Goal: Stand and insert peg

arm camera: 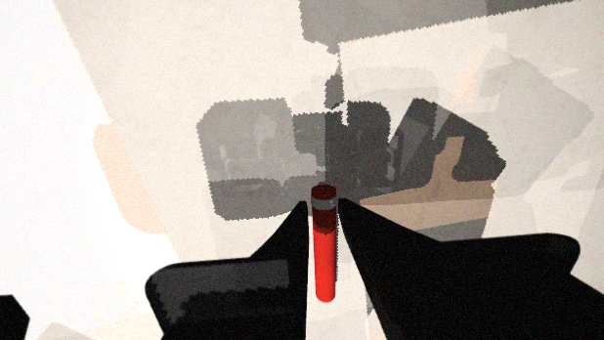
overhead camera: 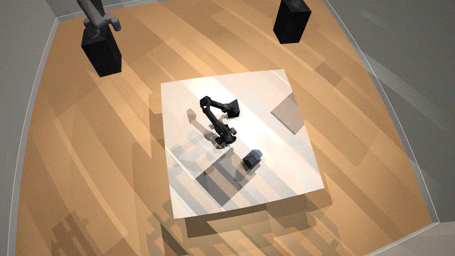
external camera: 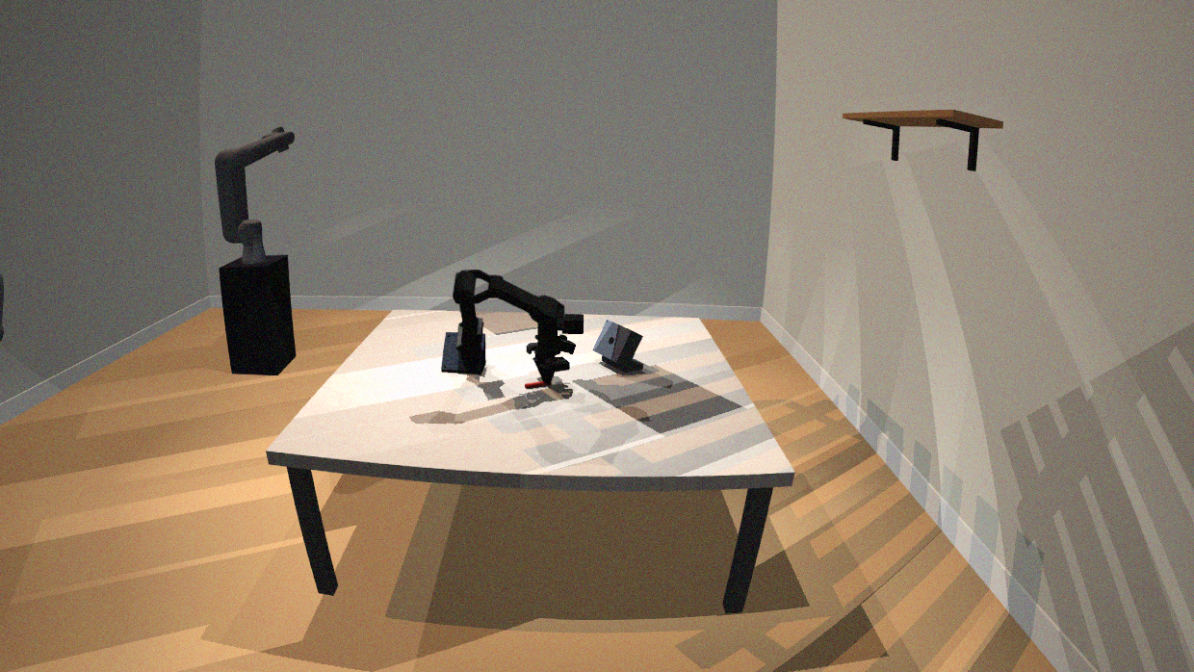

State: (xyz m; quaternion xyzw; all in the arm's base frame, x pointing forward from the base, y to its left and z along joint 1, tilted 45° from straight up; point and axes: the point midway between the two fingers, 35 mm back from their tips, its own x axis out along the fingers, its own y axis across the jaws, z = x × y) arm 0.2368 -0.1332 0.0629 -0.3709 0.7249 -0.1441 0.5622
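Now: the red peg 10 mm behind my gripper tip. The rest, counted from my gripper tip: sloped panel (230 mm ahead, 170 mm to the left, 70 mm above).
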